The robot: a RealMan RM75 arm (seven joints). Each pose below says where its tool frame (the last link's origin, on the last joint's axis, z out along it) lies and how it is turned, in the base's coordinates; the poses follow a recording.
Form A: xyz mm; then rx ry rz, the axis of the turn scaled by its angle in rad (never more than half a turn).
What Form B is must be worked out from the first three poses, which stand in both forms.
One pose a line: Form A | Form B
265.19 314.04 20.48 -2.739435 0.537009 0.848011 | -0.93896 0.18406 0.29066 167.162 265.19 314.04 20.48
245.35 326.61 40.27 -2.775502 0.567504 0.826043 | -0.94056 0.19232 0.27993 169.074 245.35 326.61 40.27
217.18 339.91 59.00 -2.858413 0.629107 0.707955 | -0.94925 0.20892 0.23510 172.531 217.18 339.91 59.00
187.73 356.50 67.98 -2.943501 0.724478 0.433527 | -0.96124 0.23659 0.14157 175.451 187.73 356.50 67.98
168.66 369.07 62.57 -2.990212 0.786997 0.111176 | -0.96644 0.25436 0.03593 177.276 168.66 369.07 62.57
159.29 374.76 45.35 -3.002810 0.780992 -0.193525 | -0.96592 0.25122 -0.06225 178.118 159.29 374.76 45.35
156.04 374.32 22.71 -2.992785 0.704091 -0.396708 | -0.96542 0.22713 -0.12797 177.616 156.04 374.32 22.71
